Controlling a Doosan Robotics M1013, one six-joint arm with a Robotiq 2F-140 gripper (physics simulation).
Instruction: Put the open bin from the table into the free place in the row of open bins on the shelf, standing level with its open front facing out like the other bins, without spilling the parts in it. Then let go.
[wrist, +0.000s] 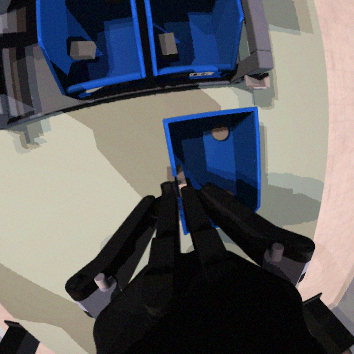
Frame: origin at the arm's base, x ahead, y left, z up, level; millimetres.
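Seen in the pictures: gripper, fingertip midpoint: (175, 174).
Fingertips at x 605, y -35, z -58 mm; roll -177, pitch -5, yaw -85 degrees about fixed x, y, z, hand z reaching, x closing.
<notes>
Pixels of each thing's top centre, then the offset from my fingertips to it. "spot": a spot on its surface instead. Level surfaces: height alone.
- open blue bin, surface spot: (252, 160) spot: dx +18, dy -91, dz +36 mm
- round tan part, top centre: (220, 131) dx +51, dy -72, dz -15 mm
- shelf, surface spot: (259, 37) spot: dx +156, dy -97, dz +49 mm
- pale table top, surface height: dz -36 mm
The open blue bin (252, 160) is right of centre in the wrist view, its near end partly hidden behind the right finger. A round tan part (220, 132) lies near its far end, and a darker part shows dimly near the finger. My gripper (175, 174) is shut on the bin's left side wall, one fingertip outside it and one inside. Whether the bin touches the table is not clear. Two blue open bins (120, 47) (215, 42) stand side by side on the shelf (259, 37) at the top, each with a tan block in it.
The pale table top (60, 175) lies under the bin and the shelf. The shelf's front edge runs across above the bin, with its grey end post at the upper right. Darker grey shelf parts show at the left. A pink tiled floor (340, 125) lies beyond the table's right edge.
</notes>
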